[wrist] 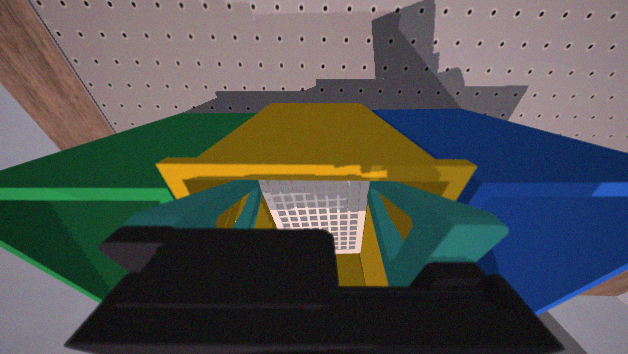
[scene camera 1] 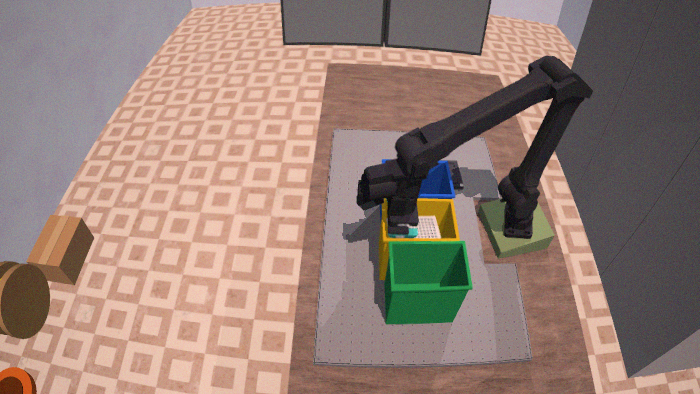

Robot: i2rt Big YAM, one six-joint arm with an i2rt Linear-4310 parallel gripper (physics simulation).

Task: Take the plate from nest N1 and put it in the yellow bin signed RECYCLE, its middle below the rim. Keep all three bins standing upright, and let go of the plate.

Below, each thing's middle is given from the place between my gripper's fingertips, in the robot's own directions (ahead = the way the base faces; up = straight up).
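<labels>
White gridded plate (wrist: 339, 207): 4 cm behind my hand, 1 cm to the right. Green bin (scene camera 1: 426, 282): 11 cm to the left of my hand, 9 cm behind, 4 cm below. Blue bin (scene camera 1: 438, 185): 15 cm to the right of my hand, 2 cm behind, 4 cm below. Yellow bin (scene camera 1: 443, 209): my hand 5 cm past it, 1 cm to the left of it, 4 cm above it.
</labels>
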